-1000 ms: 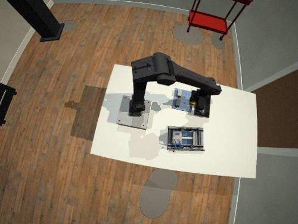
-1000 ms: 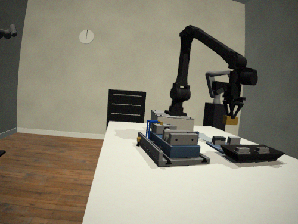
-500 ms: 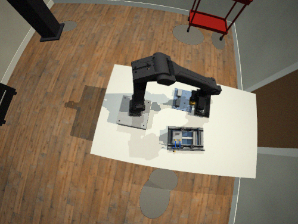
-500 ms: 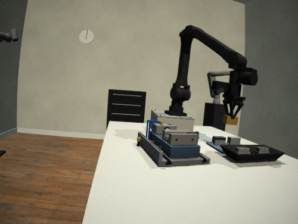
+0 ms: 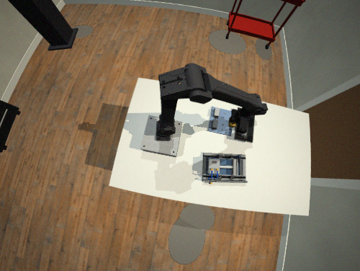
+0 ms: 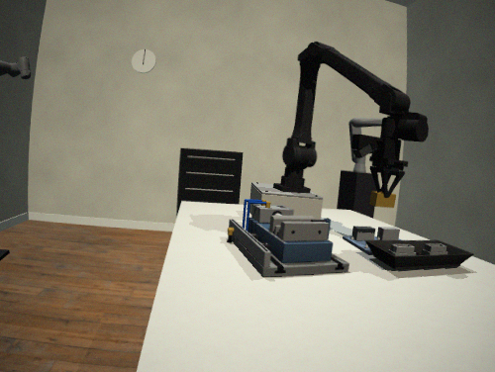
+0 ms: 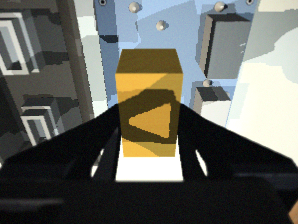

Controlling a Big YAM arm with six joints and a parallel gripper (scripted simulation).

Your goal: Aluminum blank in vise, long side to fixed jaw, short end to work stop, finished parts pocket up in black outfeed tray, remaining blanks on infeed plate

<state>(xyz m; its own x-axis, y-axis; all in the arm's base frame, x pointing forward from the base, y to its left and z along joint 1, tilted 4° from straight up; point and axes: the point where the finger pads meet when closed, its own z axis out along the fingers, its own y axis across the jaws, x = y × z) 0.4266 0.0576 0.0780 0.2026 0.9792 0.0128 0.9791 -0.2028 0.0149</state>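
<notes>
The infeed plate is 150 mm below my hand, 50 mm to the left of it and 30 mm behind it. Also, from my hand: yellow brass blank 20 mm below; dark rod 230 mm to the right, 70 mm below, 50 mm ahead; gray blank 130 mm below, 80 mm behind, 20 mm to the left.
</notes>
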